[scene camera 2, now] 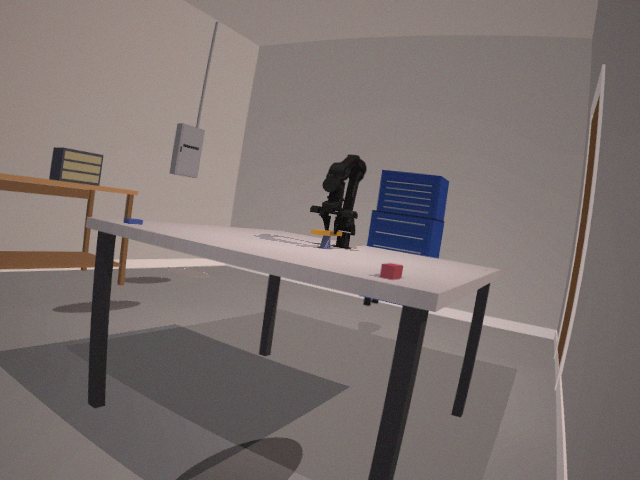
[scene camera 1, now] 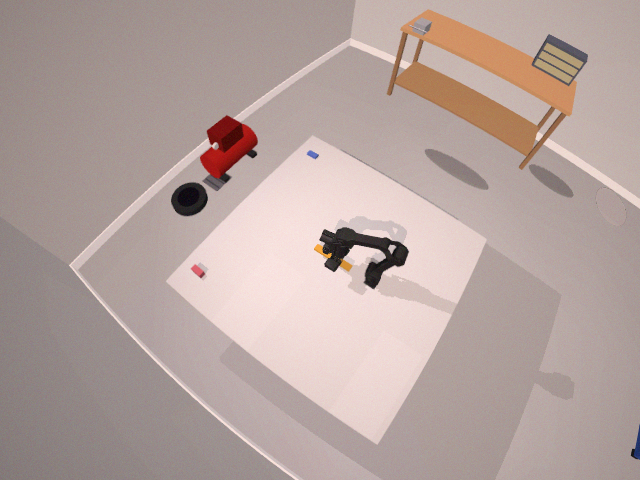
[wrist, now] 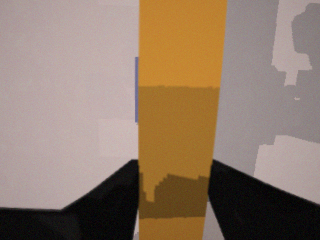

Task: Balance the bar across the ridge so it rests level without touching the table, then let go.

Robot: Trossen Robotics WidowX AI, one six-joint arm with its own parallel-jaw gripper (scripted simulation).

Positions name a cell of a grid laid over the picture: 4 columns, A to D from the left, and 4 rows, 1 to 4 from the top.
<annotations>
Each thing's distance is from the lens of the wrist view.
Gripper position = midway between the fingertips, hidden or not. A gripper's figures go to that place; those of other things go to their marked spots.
my gripper (wrist: C3): 11 cm
orange bar (wrist: C1): 9 cm
</annotations>
